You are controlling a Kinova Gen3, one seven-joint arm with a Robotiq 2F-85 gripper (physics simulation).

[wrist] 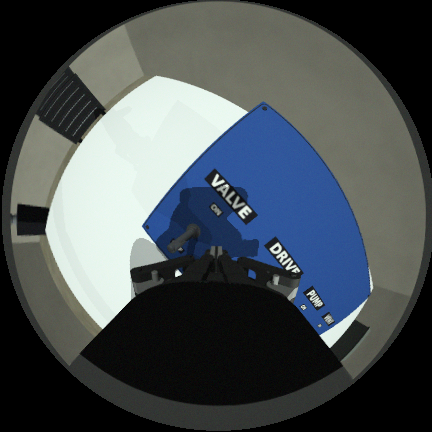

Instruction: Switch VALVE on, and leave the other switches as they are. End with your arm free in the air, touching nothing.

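Frame: origin at the arm's base, x ahead, y left, z up, level; millimetres.
Where they show: gripper, fingertip midpoint: [215, 252].
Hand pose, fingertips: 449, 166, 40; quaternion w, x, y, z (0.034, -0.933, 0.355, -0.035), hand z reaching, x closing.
Observation:
Things, the pixels of their top centre, and the offset from my fingertips, as dx, dy, dz. Level surfaces: height alone.
- VALVE label, middle of its top: [230, 195] +62, +45, +13
- grey VALVE lever, middle of its top: [177, 241] -21, +43, +27
- DRIVE label, middle of its top: [286, 261] +66, -75, +13
- PUMP label, middle of its top: [315, 300] +70, -194, +13
- VENT label, middle of its top: [329, 319] +74, -314, +13
- white table top, its level: dz -98
The blue panel [300, 175] lies across the middle and right of the wrist view. The VALVE label [231, 196] has a small ON label [216, 209] below it. The grey VALVE lever [184, 238] leans away from ON, its tip over the other small label, which it partly covers. My gripper [215, 252] is shut and empty, its fingertips a little to the right of the lever in the view; I cannot tell how high they are over the panel. The DRIVE label [284, 256], PUMP label [314, 298] and VENT label [328, 319] run to the lower right. Their levers are hidden behind the gripper.
A white table top [110, 175] extends left of the panel. A black slatted object [71, 106] is at the upper left, a black block [32, 220] at the left edge, and a dark flat object [352, 342] at the lower right. The gripper's shadow falls on the panel.

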